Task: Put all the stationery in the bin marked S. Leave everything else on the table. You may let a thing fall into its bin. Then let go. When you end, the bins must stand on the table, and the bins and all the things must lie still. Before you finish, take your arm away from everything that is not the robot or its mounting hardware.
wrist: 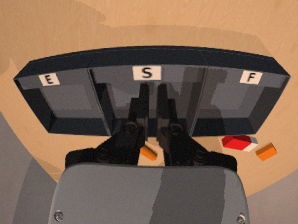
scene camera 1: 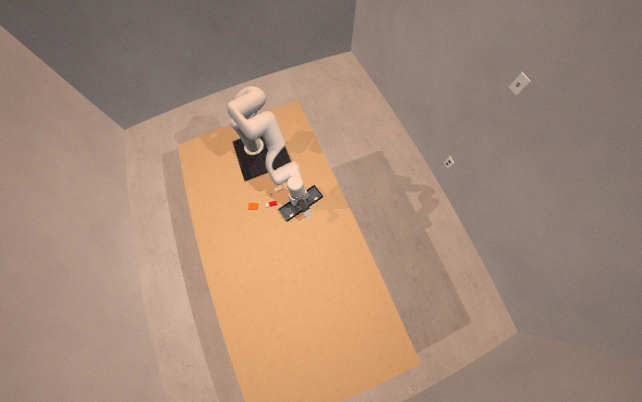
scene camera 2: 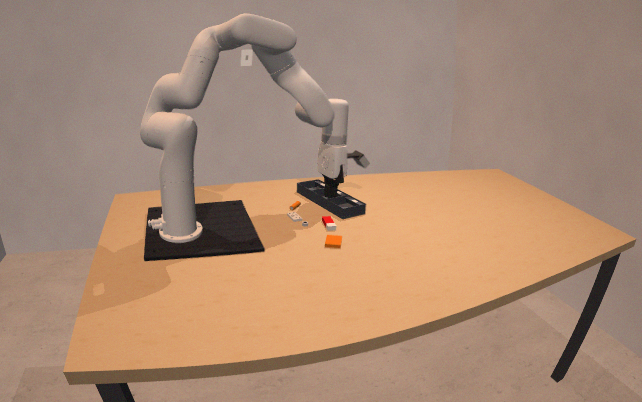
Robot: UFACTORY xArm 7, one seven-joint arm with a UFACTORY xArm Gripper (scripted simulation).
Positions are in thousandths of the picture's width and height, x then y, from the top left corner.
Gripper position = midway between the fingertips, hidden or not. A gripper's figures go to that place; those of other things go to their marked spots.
My gripper (wrist: 515, 431) is 14 cm from the lens. A dark bin tray (wrist: 777, 475) is 18 cm from the lens.
